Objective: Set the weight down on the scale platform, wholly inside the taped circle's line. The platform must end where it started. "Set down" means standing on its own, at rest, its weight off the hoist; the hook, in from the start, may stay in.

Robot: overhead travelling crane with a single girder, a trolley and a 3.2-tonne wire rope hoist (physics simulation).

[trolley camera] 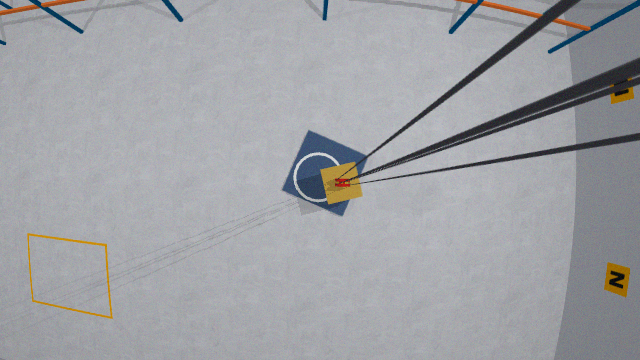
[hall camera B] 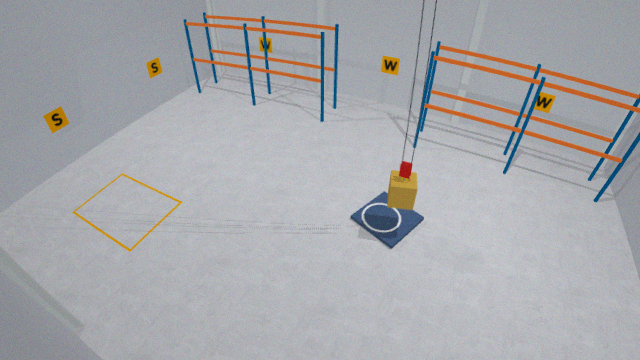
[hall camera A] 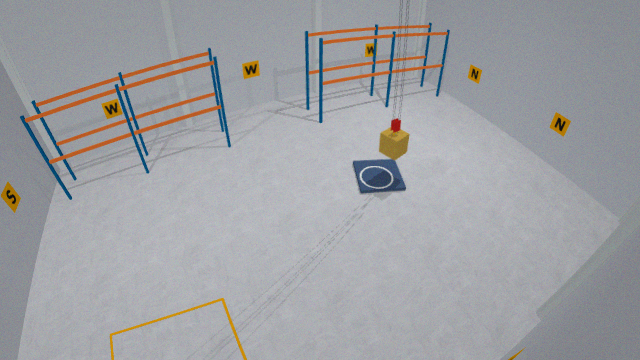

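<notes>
The weight, a yellow block point(hall camera A: 394, 145) point(hall camera B: 402, 192) point(trolley camera: 350, 192), hangs upright in the air from the red hook block point(hall camera A: 396, 125) point(hall camera B: 405, 170) point(trolley camera: 342, 183), my gripper, which is engaged on its top. The blue scale platform point(hall camera A: 364, 188) point(hall camera B: 391, 240) point(trolley camera: 311, 141) lies below on the floor. Its white taped circle point(hall camera A: 360, 177) point(hall camera B: 381, 231) point(trolley camera: 295, 176) is off-centre on it. In the trolley camera view the weight covers the circle's right part and reaches past the platform's right edge. Its shadow falls across the circle and onto the floor beside the platform.
Two blue-and-orange racks point(hall camera A: 321, 80) point(hall camera A: 132, 130) point(hall camera B: 322, 77) point(hall camera B: 525, 125) stand along the W wall. A yellow-orange floor outline point(hall camera A: 167, 316) point(hall camera B: 155, 188) point(trolley camera: 109, 280) lies away from the platform. The N-marked wall point(hall camera A: 520, 100) is beyond the platform in hall camera A.
</notes>
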